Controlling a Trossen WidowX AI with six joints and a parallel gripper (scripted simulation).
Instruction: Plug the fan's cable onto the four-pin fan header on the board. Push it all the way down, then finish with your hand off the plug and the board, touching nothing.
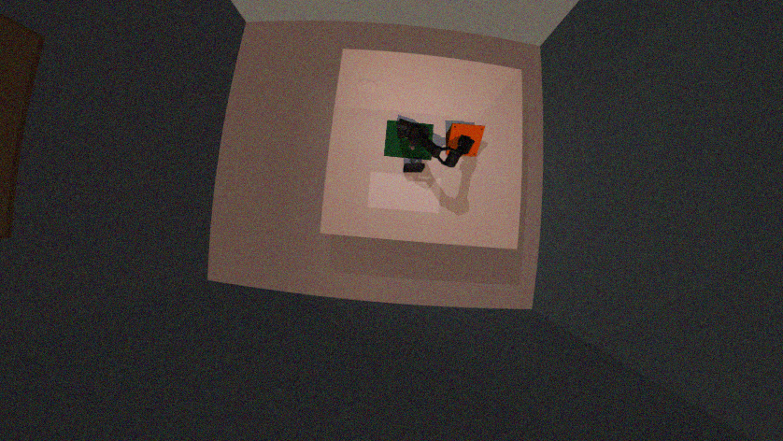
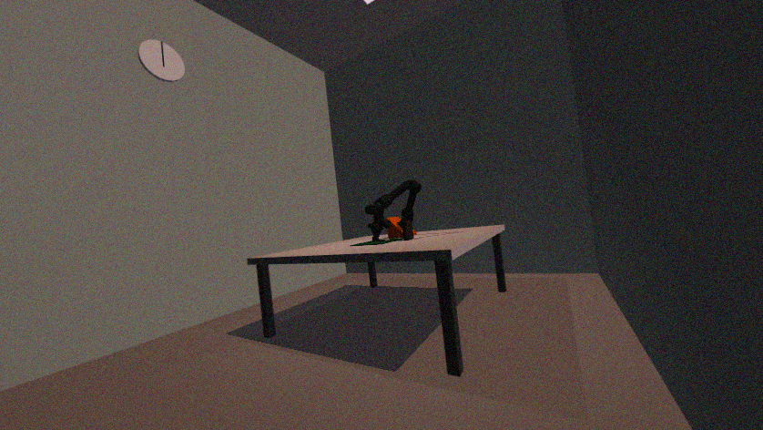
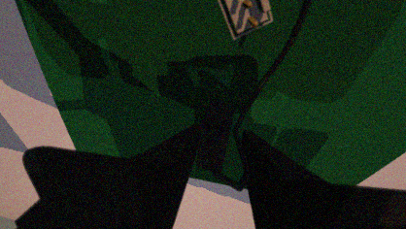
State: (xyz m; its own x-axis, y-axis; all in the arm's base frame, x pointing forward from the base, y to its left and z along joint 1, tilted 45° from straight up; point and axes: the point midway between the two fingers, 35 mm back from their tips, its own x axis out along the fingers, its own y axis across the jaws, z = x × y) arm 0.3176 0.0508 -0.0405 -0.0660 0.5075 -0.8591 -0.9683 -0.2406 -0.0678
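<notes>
Right now the green board is 10 mm ahead of my gripper tip, 30 mm to the left of it and 40 mm below it. Round my gripper tip: fan: 40 mm behind, 210 mm to the left, 30 mm above; then four-pin header: 20 mm behind, 70 mm to the left, 30 mm below; then dark fan plug: 10 mm to the right.
</notes>
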